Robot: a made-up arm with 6 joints.
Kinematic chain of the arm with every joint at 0, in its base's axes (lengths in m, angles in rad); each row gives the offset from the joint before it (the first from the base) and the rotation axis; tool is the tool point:
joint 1: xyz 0 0 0.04 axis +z
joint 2: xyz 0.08 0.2 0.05 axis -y
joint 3: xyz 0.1 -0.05 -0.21 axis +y
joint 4: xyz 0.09 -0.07 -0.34 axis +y
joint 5: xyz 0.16 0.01 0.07 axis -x
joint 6: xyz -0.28 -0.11 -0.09 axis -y
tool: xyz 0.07 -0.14 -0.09
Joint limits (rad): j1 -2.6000..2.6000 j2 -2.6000..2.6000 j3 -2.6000..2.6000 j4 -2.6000..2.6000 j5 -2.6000..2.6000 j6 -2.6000..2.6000
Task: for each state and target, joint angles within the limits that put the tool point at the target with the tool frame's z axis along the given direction. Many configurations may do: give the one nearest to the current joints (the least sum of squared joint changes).
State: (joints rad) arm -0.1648 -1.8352 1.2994 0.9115 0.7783 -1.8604
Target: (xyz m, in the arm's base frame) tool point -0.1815 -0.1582 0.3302 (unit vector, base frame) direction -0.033 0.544 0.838
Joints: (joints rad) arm -0.4010 -2.4032 1.6307 0.7937 0.9657 -0.9354
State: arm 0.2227 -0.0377 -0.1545 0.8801 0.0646 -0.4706
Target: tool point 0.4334 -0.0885 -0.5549 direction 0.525 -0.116 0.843
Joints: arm 0.0352 0.2204 -0.3851 0.1521 -0.2484 -0.9924
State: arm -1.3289 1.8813 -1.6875 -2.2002 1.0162 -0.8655
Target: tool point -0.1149 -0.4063 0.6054 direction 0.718 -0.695 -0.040
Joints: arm -1.2729 1.4269 -1.2656 -2.4962 0.5660 -0.4520
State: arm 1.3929 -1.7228 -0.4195 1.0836 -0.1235 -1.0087
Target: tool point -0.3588 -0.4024 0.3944 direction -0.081 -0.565 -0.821
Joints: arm 0.9381 -2.1004 -0.3063 0.6009 -0.8009 -1.1870
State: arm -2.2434 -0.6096 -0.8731 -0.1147 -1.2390 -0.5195
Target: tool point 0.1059 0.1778 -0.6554 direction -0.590 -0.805 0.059
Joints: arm -1.7716 -0.7857 -0.6299 0.2118 -0.8315 -0.9700
